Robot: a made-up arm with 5 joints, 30 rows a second.
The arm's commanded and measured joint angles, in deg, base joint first. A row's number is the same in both.
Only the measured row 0 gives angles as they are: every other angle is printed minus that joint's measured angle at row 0.
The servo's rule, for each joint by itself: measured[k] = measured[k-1] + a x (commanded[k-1-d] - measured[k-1]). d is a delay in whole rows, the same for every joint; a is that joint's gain. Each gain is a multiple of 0.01, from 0.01 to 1. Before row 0 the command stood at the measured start. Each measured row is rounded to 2 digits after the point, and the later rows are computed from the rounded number. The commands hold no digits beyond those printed.
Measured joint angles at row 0:
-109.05, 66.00, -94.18, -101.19, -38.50
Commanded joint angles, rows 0 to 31:
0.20, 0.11, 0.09, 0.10, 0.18
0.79, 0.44, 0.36, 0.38, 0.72
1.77, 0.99, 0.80, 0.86, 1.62
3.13, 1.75, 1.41, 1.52, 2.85
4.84, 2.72, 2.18, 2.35, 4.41
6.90, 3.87, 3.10, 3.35, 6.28
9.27, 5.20, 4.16, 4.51, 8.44
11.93, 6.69, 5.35, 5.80, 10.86
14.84, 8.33, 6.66, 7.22, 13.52
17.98, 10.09, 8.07, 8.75, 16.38
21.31, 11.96, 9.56, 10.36, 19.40
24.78, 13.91, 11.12, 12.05, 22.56
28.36, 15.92, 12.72, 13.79, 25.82
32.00, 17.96, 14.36, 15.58, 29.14
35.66, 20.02, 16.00, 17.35, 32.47
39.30, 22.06, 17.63, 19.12, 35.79
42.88, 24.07, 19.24, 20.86, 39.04
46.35, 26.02, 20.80, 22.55, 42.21
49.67, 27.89, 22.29, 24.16, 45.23
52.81, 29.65, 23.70, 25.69, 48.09
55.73, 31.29, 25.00, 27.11, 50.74
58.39, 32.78, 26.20, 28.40, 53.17
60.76, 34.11, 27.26, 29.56, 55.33
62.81, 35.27, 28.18, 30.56, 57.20
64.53, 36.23, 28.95, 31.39, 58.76
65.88, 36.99, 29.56, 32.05, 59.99
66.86, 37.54, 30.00, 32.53, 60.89
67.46, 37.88, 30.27, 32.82, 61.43
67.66, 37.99, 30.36, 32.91, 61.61
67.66, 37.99, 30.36, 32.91, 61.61
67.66, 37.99, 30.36, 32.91, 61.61
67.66, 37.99, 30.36, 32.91, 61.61
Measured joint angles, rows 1 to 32:
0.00, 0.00, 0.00, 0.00, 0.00
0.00, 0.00, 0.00, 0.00, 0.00
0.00, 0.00, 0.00, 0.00, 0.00
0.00, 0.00, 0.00, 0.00, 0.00
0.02, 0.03, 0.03, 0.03, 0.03
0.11, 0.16, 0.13, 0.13, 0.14
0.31, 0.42, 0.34, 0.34, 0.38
0.65, 0.83, 0.67, 0.68, 0.78
1.15, 1.42, 1.14, 1.16, 1.36
1.84, 2.18, 1.75, 1.80, 2.15
2.73, 3.12, 2.50, 2.59, 3.16
3.83, 4.23, 3.38, 3.52, 4.39
5.15, 5.50, 4.40, 4.59, 5.85
6.69, 6.92, 5.54, 5.80, 7.53
8.44, 8.48, 6.79, 7.12, 9.43
10.40, 10.16, 8.13, 8.55, 11.53
12.56, 11.95, 9.55, 10.07, 13.82
14.89, 13.81, 11.04, 11.67, 16.27
17.38, 15.74, 12.58, 13.32, 18.86
20.01, 17.70, 14.15, 15.00, 21.57
22.75, 19.67, 15.73, 16.70, 24.37
25.58, 21.64, 17.30, 18.40, 27.22
28.47, 23.58, 18.85, 20.07, 30.10
31.39, 25.46, 20.35, 21.70, 32.98
34.31, 27.27, 21.79, 23.27, 35.82
37.20, 28.98, 23.16, 24.76, 38.60
40.03, 30.57, 24.43, 26.15, 41.28
42.76, 32.03, 25.59, 27.43, 43.83
45.37, 33.33, 26.63, 28.58, 46.22
47.83, 34.46, 27.54, 29.59, 48.42
50.11, 35.41, 28.30, 30.44, 50.42
52.19, 36.18, 28.91, 31.13, 52.18
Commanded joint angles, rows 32 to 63:
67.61, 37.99, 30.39, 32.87, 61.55
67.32, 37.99, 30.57, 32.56, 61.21
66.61, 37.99, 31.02, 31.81, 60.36
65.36, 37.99, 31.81, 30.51, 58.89
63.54, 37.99, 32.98, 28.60, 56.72
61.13, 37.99, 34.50, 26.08, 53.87
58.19, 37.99, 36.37, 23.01, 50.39
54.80, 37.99, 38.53, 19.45, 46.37
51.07, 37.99, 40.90, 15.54, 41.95
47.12, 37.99, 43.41, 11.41, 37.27
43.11, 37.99, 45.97, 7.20, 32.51
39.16, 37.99, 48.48, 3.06, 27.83
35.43, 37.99, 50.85, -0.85, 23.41
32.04, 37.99, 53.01, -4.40, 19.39
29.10, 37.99, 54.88, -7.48, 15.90
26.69, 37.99, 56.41, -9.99, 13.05
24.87, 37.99, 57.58, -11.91, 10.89
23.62, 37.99, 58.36, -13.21, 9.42
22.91, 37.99, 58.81, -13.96, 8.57
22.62, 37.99, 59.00, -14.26, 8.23
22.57, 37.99, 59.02, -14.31, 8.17
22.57, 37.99, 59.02, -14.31, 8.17
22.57, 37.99, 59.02, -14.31, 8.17
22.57, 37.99, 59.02, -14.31, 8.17
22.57, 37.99, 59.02, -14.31, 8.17
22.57, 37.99, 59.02, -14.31, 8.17
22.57, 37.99, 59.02, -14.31, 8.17
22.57, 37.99, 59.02, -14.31, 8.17
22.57, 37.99, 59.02, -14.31, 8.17
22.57, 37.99, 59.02, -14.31, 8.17
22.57, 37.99, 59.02, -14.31, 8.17
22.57, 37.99, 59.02, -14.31, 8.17
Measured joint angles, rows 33 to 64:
54.05, 36.74, 29.36, 31.65, 53.69
55.68, 37.13, 29.67, 32.02, 54.96
57.12, 37.40, 29.88, 32.28, 56.02
58.38, 37.58, 30.03, 32.46, 56.91
59.49, 37.71, 30.14, 32.58, 57.65
60.43, 37.80, 30.27, 32.57, 58.22
61.17, 37.86, 30.50, 32.35, 58.56
61.67, 37.90, 30.91, 31.82, 58.61
61.89, 37.93, 31.55, 30.89, 58.31
61.80, 37.95, 32.46, 29.50, 57.60
61.37, 37.96, 33.67, 27.62, 56.45
60.58, 37.97, 35.18, 25.25, 54.84
59.44, 37.98, 36.95, 22.43, 52.78
57.96, 37.98, 38.95, 19.23, 50.30
56.18, 37.98, 41.13, 15.74, 47.45
54.14, 37.98, 43.41, 12.06, 44.31
51.89, 37.98, 45.72, 8.32, 40.97
49.51, 37.98, 47.98, 4.63, 37.52
47.06, 37.98, 50.12, 1.12, 34.06
44.62, 37.98, 52.07, -2.10, 30.70
42.25, 37.98, 53.78, -4.94, 27.53
40.01, 37.98, 55.20, -7.34, 24.63
37.96, 37.98, 56.32, -9.26, 22.06
36.12, 37.98, 57.15, -10.71, 19.85
34.49, 37.98, 57.73, -11.75, 17.98
33.06, 37.98, 58.13, -12.49, 16.41
31.80, 37.98, 58.41, -13.02, 15.09
30.69, 37.98, 58.60, -13.39, 13.98
29.72, 37.98, 58.73, -13.66, 13.05
28.86, 37.98, 58.82, -13.85, 12.27
28.11, 37.98, 58.88, -13.98, 11.61
27.45, 37.98, 58.92, -14.08, 11.06

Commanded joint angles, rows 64 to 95:
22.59, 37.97, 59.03, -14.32, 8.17
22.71, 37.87, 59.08, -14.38, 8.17
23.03, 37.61, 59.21, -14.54, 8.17
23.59, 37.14, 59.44, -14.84, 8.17
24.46, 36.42, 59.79, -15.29, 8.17
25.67, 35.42, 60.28, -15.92, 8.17
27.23, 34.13, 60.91, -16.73, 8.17
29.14, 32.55, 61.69, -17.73, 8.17
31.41, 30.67, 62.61, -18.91, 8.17
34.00, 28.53, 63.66, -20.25, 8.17
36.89, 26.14, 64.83, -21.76, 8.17
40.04, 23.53, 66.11, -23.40, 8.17
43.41, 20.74, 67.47, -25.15, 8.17
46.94, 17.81, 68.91, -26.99, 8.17
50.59, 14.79, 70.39, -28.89, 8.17
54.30, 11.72, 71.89, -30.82, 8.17
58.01, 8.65, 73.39, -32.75, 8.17
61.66, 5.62, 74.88, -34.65, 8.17
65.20, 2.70, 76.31, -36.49, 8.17
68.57, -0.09, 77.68, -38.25, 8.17
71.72, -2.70, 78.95, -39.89, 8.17
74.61, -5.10, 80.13, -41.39, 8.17
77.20, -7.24, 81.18, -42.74, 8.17
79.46, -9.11, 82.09, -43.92, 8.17
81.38, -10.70, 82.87, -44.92, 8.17
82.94, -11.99, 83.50, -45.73, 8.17
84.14, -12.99, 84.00, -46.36, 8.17
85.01, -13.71, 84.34, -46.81, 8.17
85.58, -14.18, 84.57, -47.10, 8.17
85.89, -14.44, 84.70, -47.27, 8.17
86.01, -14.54, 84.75, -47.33, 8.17
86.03, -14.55, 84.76, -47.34, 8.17
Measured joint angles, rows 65 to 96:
26.86, 37.98, 58.95, -14.15, 10.60
26.35, 37.98, 58.97, -14.20, 10.21
25.90, 37.98, 58.99, -14.23, 9.88
25.50, 37.98, 59.00, -14.25, 9.61
25.15, 37.98, 59.01, -14.27, 9.38
24.86, 37.95, 59.03, -14.30, 9.19
24.64, 37.84, 59.09, -14.37, 9.03
24.51, 37.62, 59.20, -14.51, 8.89
24.50, 37.25, 59.38, -14.74, 8.77
24.64, 36.68, 59.66, -15.08, 8.67
24.95, 35.89, 60.05, -15.56, 8.59
25.45, 34.85, 60.56, -16.19, 8.52
26.17, 33.55, 61.20, -16.98, 8.46
27.11, 31.99, 61.96, -17.93, 8.41
28.28, 30.18, 62.85, -19.04, 8.37
29.69, 28.12, 63.86, -20.30, 8.34
31.34, 25.83, 64.98, -21.71, 8.31
33.21, 23.34, 66.20, -23.24, 8.29
35.30, 20.69, 67.50, -24.88, 8.27
37.58, 17.91, 68.86, -26.60, 8.25
40.03, 15.04, 70.26, -28.38, 8.24
42.63, 12.12, 71.69, -30.20, 8.23
45.34, 9.20, 73.12, -32.02, 8.22
48.13, 6.32, 74.53, -33.83, 8.21
50.96, 3.52, 75.90, -35.59, 8.20
53.80, 0.85, 77.21, -37.27, 8.20
56.61, -1.66, 78.44, -38.86, 8.20
59.35, -3.97, 79.57, -40.33, 8.20
61.99, -6.06, 80.59, -41.66, 8.20
64.50, -7.90, 81.49, -42.84, 8.20
66.86, -9.48, 82.27, -43.86, 8.20
69.04, -10.79, 82.91, -44.72, 8.20

